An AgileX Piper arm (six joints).
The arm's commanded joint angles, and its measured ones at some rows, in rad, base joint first. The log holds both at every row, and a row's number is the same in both.
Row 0, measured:
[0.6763, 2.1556, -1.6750, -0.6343, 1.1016, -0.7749]
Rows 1 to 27, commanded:
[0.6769, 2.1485, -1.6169, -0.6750, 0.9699, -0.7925]
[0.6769, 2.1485, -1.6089, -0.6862, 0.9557, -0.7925]
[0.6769, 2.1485, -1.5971, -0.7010, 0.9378, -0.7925]
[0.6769, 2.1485, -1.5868, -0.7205, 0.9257, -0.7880]
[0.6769, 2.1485, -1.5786, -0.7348, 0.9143, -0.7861]
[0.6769, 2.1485, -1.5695, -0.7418, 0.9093, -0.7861]
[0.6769, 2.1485, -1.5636, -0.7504, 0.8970, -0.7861]
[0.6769, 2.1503, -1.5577, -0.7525, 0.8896, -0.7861]
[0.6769, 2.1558, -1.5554, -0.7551, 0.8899, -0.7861]
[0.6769, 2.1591, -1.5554, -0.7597, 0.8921, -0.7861]
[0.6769, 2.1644, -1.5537, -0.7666, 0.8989, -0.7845]
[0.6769, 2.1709, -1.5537, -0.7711, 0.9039, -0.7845]
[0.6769, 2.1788, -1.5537, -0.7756, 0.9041, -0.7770]
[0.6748, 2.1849, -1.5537, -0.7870, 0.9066, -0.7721]
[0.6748, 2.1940, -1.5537, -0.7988, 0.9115, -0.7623]
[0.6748, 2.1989, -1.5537, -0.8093, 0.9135, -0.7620]
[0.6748, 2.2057, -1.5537, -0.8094, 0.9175, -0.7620]
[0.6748, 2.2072, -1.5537, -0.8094, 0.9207, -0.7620]
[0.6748, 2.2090, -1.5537, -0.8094, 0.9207, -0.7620]
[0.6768, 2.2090, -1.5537, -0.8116, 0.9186, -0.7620]
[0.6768, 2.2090, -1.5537, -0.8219, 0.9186, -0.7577]
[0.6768, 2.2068, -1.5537, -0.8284, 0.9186, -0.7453]
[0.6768, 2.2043, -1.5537, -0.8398, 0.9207, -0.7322]
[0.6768, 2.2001, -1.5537, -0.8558, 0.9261, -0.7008]
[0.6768, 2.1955, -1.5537, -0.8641, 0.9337, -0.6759]
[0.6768, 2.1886, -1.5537, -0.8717, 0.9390, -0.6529]
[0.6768, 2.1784, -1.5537, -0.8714, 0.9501, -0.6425]
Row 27, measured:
[0.6763, 2.2114, -1.5575, -0.8410, 0.9169, -0.7165]
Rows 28 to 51, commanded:
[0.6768, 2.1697, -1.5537, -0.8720, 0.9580, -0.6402]
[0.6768, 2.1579, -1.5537, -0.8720, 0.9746, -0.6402]
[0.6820, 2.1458, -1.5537, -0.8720, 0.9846, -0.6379]
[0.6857, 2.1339, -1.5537, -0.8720, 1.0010, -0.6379]
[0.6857, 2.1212, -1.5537, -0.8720, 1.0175, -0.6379]
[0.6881, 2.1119, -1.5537, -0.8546, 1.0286, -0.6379]
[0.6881, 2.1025, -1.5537, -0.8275, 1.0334, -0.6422]
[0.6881, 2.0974, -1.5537, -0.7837, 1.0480, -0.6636]
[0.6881, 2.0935, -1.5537, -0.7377, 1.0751, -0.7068]
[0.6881, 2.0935, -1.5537, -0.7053, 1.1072, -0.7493]
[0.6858, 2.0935, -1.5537, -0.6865, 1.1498, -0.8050]
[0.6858, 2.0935, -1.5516, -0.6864, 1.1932, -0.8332]
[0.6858, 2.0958, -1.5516, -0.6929, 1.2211, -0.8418]
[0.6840, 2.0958, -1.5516, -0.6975, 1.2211, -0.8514]
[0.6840, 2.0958, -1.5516, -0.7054, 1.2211, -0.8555]
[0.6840, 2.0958, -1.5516, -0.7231, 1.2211, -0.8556]
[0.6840, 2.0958, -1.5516, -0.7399, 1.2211, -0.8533]
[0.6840, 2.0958, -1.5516, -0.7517, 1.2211, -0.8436]
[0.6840, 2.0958, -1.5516, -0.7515, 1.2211, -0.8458]
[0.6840, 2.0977, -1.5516, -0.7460, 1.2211, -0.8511]
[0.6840, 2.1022, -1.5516, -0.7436, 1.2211, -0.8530]
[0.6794, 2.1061, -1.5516, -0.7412, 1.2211, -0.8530]
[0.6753, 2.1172, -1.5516, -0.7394, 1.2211, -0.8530]
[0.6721, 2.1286, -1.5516, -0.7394, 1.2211, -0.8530]
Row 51, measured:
[0.6878, 2.1056, -1.5575, -0.7371, 1.2092, -0.8350]
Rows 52 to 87, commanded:
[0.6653, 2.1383, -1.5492, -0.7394, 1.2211, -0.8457]
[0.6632, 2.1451, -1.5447, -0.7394, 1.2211, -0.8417]
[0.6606, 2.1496, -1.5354, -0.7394, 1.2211, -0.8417]
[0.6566, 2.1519, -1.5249, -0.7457, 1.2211, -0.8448]
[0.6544, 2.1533, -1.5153, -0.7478, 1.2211, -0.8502]
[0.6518, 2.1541, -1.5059, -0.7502, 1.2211, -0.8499]
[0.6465, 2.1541, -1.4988, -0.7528, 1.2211, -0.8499]
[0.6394, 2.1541, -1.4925, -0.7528, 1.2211, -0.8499]
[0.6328, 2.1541, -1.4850, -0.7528, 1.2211, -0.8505]
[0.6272, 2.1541, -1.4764, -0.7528, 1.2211, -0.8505]
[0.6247, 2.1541, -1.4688, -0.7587, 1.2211, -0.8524]
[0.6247, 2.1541, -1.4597, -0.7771, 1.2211, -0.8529]
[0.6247, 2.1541, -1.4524, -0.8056, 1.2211, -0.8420]
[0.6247, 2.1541, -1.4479, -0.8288, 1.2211, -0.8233]
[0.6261, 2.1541, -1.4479, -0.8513, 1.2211, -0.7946]
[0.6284, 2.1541, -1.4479, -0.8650, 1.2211, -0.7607]
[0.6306, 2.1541, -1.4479, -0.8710, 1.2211, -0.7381]
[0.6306, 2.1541, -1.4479, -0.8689, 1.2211, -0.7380]
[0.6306, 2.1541, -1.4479, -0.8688, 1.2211, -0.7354]
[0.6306, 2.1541, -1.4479, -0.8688, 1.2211, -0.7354]
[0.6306, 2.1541, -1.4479, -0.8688, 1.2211, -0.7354]
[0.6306, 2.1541, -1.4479, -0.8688, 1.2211, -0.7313]
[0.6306, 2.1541, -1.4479, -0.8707, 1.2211, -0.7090]
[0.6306, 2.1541, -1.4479, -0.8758, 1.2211, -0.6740]
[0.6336, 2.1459, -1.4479, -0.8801, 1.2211, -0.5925]
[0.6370, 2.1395, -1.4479, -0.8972, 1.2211, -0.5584]
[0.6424, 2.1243, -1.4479, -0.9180, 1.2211, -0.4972]
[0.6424, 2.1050, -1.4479, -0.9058, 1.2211, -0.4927]
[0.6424, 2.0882, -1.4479, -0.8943, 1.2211, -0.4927]
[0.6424, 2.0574, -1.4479, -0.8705, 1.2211, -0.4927]
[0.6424, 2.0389, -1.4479, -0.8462, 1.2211, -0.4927]
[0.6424, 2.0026, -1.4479, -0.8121, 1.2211, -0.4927]
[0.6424, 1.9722, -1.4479, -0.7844, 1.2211, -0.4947]
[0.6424, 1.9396, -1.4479, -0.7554, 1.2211, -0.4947]
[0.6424, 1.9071, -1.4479, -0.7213, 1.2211, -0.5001]
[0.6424, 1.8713, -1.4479, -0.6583, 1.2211, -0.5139]
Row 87, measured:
[0.6422, 1.9654, -1.4527, -0.7775, 1.2175, -0.4998]
